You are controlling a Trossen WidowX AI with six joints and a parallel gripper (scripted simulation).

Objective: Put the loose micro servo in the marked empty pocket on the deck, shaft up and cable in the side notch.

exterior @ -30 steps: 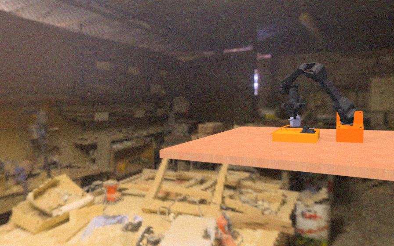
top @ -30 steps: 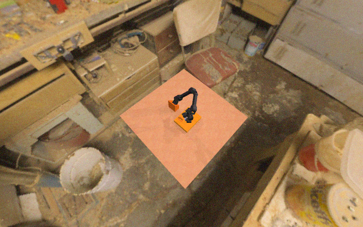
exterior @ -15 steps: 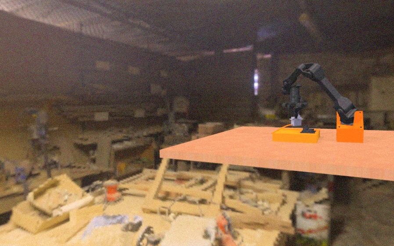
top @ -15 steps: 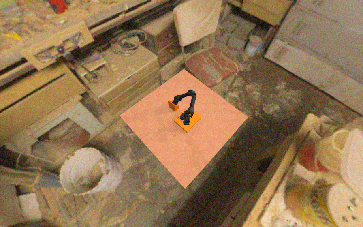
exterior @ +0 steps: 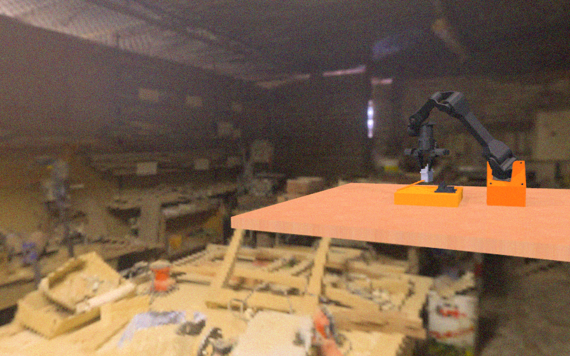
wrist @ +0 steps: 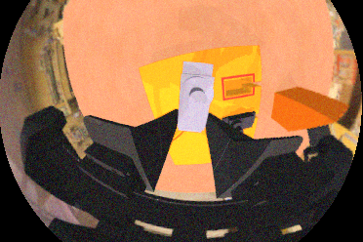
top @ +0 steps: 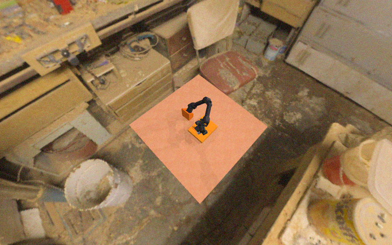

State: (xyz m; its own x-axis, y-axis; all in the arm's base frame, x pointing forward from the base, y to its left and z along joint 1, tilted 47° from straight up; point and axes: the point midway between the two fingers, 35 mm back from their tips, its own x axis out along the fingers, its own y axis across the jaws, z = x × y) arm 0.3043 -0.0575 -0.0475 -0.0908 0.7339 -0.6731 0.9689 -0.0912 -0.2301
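Right now my gripper tip is 100 mm above the robot deck, 70 mm to the right of it and 10 mm short of it.
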